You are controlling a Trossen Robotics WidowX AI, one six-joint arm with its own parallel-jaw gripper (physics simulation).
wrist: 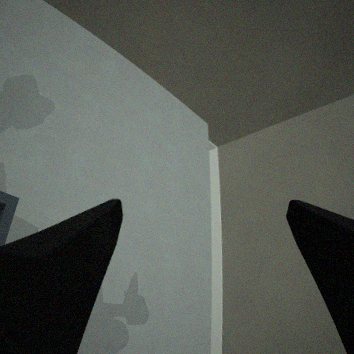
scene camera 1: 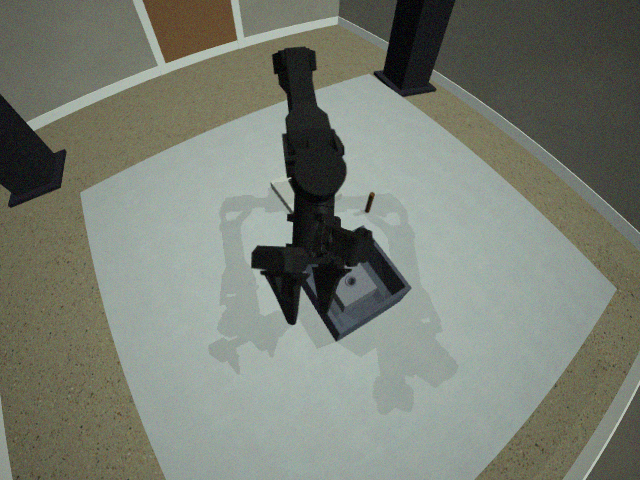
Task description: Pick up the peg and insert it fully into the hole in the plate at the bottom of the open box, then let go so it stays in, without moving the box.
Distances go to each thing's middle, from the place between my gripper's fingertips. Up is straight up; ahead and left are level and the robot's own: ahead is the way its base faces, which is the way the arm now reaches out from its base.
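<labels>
Measured from the grey box (scene camera 1: 391, 286), my hand is 14 cm to the right, 9 cm past it and 23 cm above it. There is a light grey plate (scene camera 1: 356, 286) as well, and counted from my hand it is 14 cm to the left, 9 cm behind and 24 cm below.
</labels>
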